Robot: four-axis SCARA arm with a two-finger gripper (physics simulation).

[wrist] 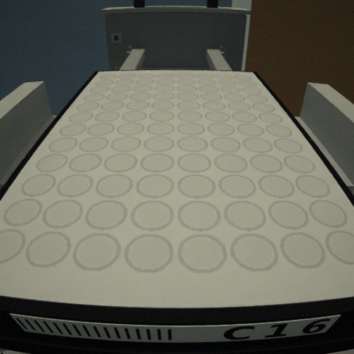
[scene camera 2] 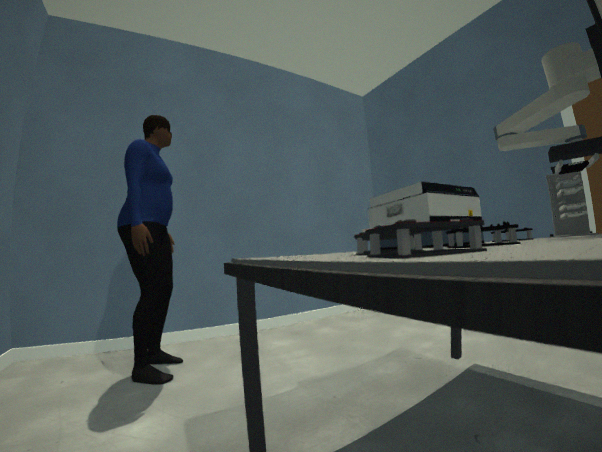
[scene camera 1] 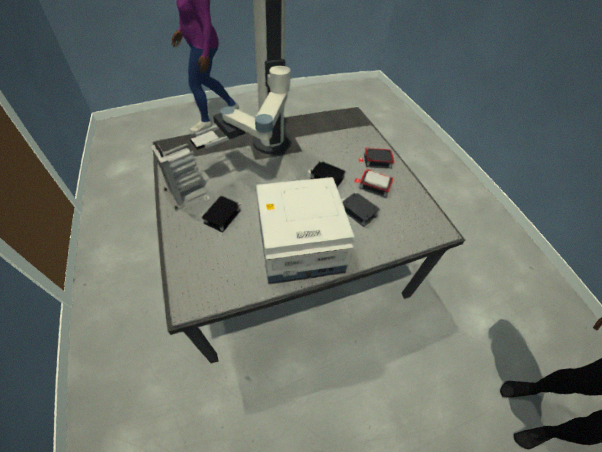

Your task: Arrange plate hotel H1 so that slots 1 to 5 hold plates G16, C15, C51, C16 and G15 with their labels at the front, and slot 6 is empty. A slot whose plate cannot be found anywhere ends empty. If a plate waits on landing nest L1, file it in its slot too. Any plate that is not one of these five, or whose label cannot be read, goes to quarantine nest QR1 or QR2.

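Note:
My gripper (scene camera 1: pixel 207 138) (scene camera 2: pixel 573 167) (wrist: pixel 175 101) is shut on a white plate with a black rim, labelled C16 at the front (wrist: pixel 175 327). The plate is level, raised in front of the hotel (scene camera 1: pixel 169 176) (scene camera 2: pixel 570 228) (wrist: pixel 175 37), at the table's back left. In the wrist view, slot number 6 and two bare support ledges show beyond the plate. Lower slots and their labels are hidden there. A white plate (scene camera 1: pixel 377 179) sits on the nearer red-rimmed nest (scene camera 1: pixel 376 189), its label too small to read. The farther red-rimmed nest (scene camera 1: pixel 379 156) has a dark top.
A large white instrument (scene camera 1: pixel 305 210) (scene camera 2: pixel 455 206) stands mid-table. Black nests stand left of it (scene camera 1: pixel 221 213) and behind it (scene camera 1: pixel 330 172); a dark grey one (scene camera 1: pixel 361 208) stands right. A person in purple (scene camera 1: pixel 197 30) is behind the table; another in blue (scene camera 2: pixel 148 185) stands beyond its opposite side.

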